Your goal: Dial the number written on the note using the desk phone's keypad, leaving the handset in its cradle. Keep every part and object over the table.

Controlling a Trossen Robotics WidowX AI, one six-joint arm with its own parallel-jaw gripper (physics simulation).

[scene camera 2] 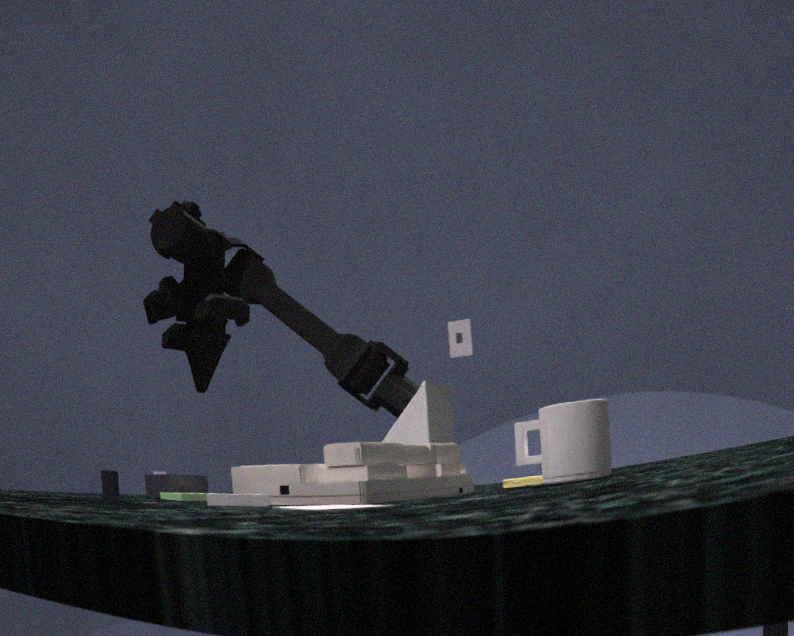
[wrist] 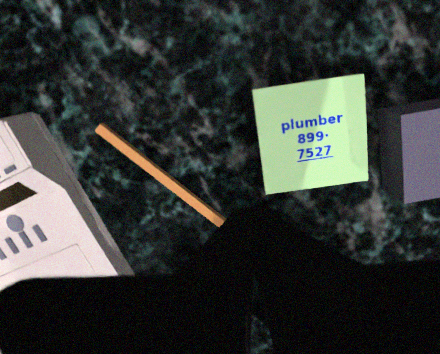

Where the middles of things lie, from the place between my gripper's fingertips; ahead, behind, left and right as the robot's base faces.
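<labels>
Counting from my hand, the white block [scene camera 2: 260,500] is 17 cm ahead of it, 16 cm to the left of it and 13 cm below it. The white desk phone [scene camera 2: 287,484] is 21 cm to the left of my hand, 12 cm below it and 2 cm ahead of it. And there's the white mug [scene camera 2: 575,437], which is 43 cm to the left of my hand, 7 cm behind it and 9 cm below it.
</labels>
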